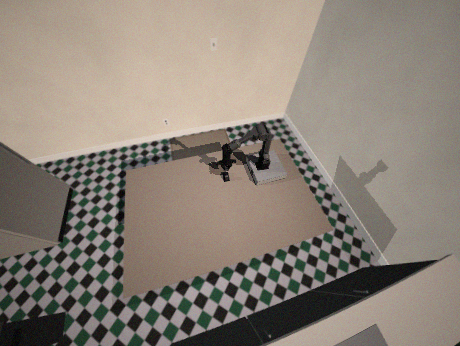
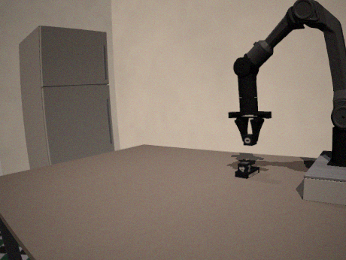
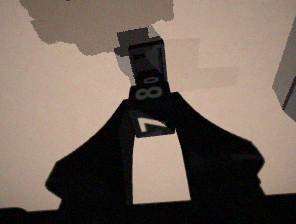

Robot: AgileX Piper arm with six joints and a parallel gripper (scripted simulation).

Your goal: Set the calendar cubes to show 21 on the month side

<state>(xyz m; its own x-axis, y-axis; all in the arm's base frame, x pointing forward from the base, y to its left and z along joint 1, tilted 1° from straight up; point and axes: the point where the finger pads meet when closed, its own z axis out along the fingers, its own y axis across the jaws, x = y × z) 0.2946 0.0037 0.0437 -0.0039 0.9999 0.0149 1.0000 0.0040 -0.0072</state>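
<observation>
Right now the dark number cube is 80 mm below my hand and 30 mm to the left of it. The rest, counted from my hand: dark calendar tray 100 mm below, 20 mm to the left.
</observation>
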